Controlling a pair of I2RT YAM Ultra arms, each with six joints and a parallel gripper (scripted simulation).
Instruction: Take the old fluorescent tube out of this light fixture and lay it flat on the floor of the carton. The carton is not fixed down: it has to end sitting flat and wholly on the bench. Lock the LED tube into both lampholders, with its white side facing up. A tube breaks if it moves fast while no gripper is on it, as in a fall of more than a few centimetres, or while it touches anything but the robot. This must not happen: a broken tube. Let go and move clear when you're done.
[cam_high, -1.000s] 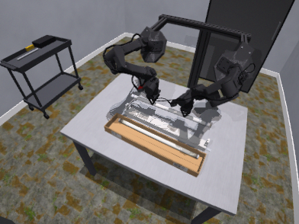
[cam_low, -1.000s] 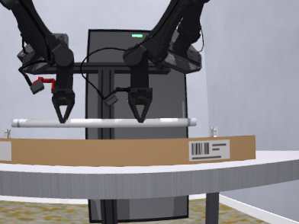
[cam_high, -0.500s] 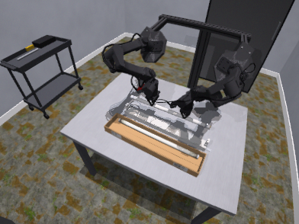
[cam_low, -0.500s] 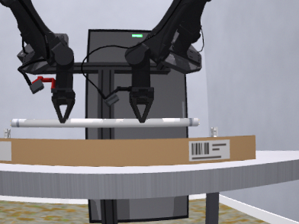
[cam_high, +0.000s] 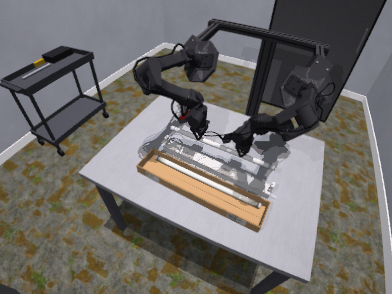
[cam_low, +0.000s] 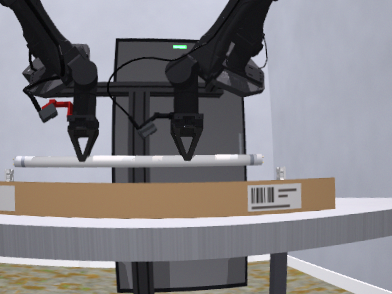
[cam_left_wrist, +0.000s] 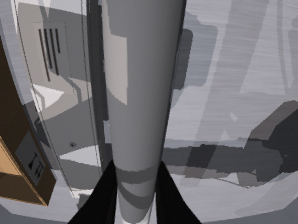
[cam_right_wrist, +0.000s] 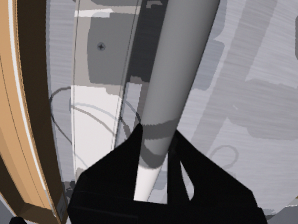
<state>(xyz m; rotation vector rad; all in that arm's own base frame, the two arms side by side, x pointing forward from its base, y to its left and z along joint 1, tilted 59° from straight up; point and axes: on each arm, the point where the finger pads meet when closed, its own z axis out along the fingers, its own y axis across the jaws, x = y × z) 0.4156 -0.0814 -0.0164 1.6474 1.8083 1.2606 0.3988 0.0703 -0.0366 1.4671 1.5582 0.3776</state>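
The LED tube is 120 mm to the right of my left hand and 10 mm below it. Round my left hand: light fixture 110 mm to the right, 70 mm ahead, 60 mm below; then carton 220 mm ahead, 120 mm to the right, 90 mm below; then old fluorescent tube 170 mm ahead, 120 mm to the right, 100 mm below.
The LED tube is 12 cm to the left of my right hand and 1 cm below it. Round my right hand: light fixture 7 cm ahead, 13 cm to the left, 6 cm below; then carton 22 cm ahead, 12 cm to the left, 9 cm below; then old fluorescent tube 17 cm ahead, 12 cm to the left, 10 cm below.
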